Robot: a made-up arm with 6 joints.
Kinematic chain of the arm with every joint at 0, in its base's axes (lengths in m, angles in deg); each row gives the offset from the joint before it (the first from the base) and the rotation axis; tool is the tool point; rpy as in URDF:
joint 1: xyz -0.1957 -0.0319 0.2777 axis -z
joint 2: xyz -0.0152 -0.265 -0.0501 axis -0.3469 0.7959 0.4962
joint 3: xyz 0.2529 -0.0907 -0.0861 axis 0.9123 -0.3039 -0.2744
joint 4: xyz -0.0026 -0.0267 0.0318 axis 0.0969 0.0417 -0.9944
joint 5: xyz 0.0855 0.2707 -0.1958 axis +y
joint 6: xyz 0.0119 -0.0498 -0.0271 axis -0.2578 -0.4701 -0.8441
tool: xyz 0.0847 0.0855 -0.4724 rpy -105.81 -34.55 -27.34
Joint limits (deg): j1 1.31..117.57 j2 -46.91..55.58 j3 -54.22..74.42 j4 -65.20..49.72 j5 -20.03..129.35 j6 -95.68..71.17
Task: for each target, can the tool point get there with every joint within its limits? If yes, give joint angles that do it. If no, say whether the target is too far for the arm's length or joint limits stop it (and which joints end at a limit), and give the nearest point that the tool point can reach.
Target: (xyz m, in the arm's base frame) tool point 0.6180 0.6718 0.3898
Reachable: no: joint limits stop it (at a limit: joint 1, joint 3, joint 5) | nearest point 0.3934 0.2550 0.2723 | short by 0.488 m
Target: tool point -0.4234 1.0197 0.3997
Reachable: no: joint limits stop it (at a limit: joint 1, joint 2) | nearest point -0.5105 0.5816 0.1457 | short by 0.514 m
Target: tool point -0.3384 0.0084 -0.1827
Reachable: yes | joints 14.07 6.57 59.53 -46.92 40.38 -64.01
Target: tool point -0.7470 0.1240 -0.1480
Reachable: yes | joints 61.83 47.24 -43.27 28.49 63.58 -32.51
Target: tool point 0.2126 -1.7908 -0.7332
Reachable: no: too far | nearest point 0.0404 -1.0492 -0.2796 | short by 0.886 m
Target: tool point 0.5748 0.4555 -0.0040
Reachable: no: joint limits stop it (at a limit: joint 1, joint 3, joint 5) | nearest point 0.4381 0.2554 0.0108 | short by 0.243 m
